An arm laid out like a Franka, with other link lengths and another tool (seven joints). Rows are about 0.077 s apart.
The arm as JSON. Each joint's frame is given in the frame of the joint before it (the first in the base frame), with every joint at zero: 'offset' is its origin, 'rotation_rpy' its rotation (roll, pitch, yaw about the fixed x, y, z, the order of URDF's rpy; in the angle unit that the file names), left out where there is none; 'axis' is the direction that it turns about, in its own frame. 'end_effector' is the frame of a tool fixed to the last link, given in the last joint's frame.
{
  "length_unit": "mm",
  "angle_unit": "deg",
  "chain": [
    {
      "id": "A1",
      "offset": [
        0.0,
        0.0,
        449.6
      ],
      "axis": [
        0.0,
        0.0,
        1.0
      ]
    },
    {
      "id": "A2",
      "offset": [
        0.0,
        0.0,
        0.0
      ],
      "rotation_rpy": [
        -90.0,
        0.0,
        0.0
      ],
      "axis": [
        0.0,
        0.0,
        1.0
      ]
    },
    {
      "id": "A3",
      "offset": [
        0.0,
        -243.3,
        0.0
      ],
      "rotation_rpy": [
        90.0,
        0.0,
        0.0
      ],
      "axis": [
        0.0,
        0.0,
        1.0
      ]
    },
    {
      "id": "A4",
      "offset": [
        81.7,
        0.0,
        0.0
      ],
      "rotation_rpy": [
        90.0,
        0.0,
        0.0
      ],
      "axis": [
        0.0,
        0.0,
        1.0
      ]
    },
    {
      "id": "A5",
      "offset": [
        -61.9,
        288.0,
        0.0
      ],
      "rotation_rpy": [
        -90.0,
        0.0,
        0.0
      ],
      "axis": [
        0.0,
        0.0,
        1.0
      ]
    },
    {
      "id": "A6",
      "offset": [
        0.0,
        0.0,
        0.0
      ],
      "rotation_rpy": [
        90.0,
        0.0,
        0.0
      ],
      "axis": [
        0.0,
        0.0,
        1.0
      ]
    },
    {
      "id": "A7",
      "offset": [
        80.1,
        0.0,
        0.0
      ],
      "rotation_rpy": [
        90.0,
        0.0,
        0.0
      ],
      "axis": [
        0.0,
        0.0,
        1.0
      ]
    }
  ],
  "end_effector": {
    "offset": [
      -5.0,
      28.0,
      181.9
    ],
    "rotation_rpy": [
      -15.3,
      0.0,
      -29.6
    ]
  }
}
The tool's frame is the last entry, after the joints.
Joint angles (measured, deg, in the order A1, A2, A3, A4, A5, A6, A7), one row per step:
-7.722 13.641 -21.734 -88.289 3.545 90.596 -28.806
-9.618 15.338 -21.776 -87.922 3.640 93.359 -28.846
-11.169 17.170 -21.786 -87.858 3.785 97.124 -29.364
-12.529 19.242 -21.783 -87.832 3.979 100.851 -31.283
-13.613 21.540 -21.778 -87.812 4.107 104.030 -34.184
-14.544 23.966 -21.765 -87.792 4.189 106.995 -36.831
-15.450 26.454 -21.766 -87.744 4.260 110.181 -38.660
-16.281 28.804 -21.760 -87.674 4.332 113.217 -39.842
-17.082 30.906 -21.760 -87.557 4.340 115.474 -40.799
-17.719 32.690 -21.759 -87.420 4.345 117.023 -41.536
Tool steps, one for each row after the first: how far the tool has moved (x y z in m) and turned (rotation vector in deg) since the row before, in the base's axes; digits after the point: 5 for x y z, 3 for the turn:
0.00162 -0.01906 -0.00834 -1.252 -1.067 -1.795
0.00456 -0.01789 -0.01029 -1.522 -1.530 -0.919
0.00504 -0.01653 -0.01262 -1.280 -1.225 0.692
0.00430 -0.01379 -0.01537 -0.918 -0.433 1.971
0.00341 -0.01216 -0.01693 -0.833 -0.044 1.916
0.00277 -0.01230 -0.01712 -1.051 -0.148 1.181
0.00182 -0.01122 -0.01612 -1.062 -0.171 0.648
-0.00056 -0.00969 -0.01487 -0.746 0.219 0.432
-0.00155 -0.00712 -0.01307 -0.424 0.451 0.319

